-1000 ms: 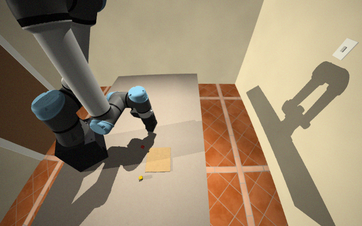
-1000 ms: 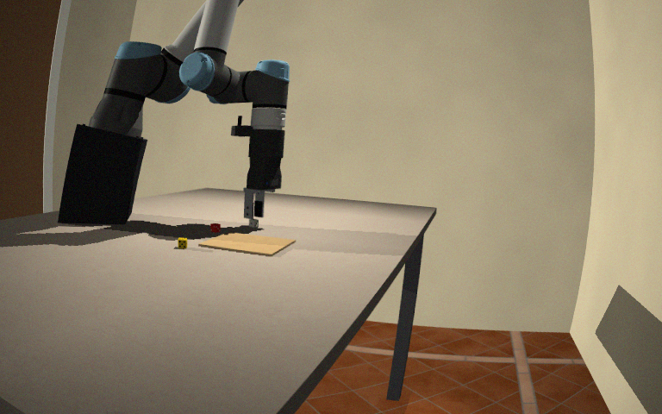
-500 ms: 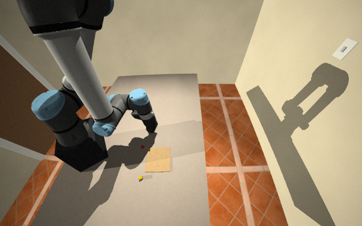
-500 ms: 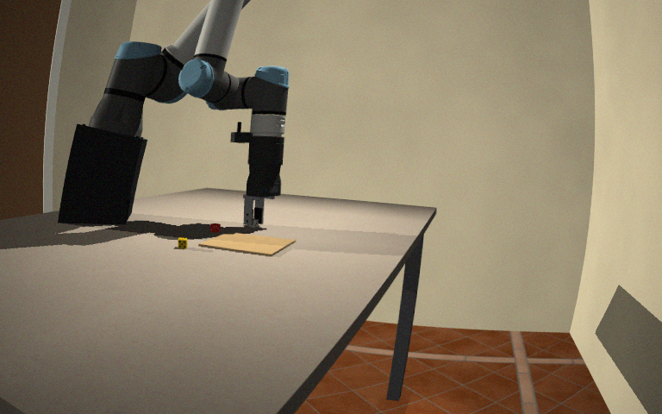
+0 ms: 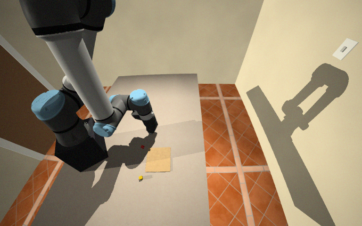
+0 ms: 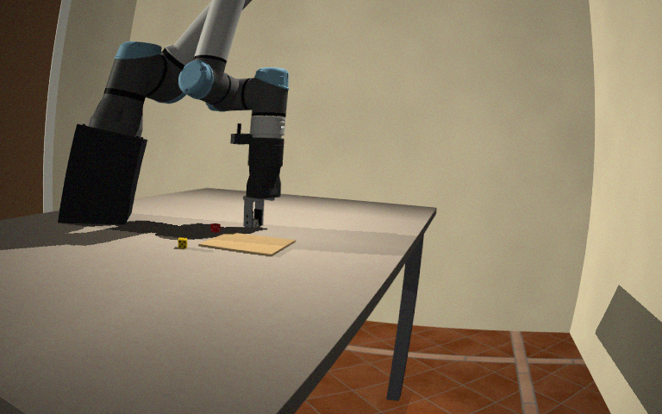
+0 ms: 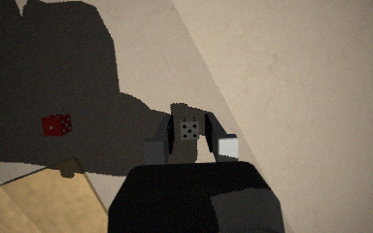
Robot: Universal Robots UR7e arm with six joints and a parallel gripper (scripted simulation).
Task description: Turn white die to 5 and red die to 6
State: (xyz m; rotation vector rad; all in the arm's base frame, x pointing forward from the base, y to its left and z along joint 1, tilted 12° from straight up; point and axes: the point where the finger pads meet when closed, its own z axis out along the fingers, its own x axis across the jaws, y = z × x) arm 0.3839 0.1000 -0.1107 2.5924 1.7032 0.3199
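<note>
The white die is 10 mm below my hand. Also, from my hand: yellow die (280 mm to the right, 50 mm behind, 10 mm below); red die (100 mm to the right, 50 mm behind, 10 mm below); tan mat (190 mm to the right, 50 mm ahead, 20 mm below).
</note>
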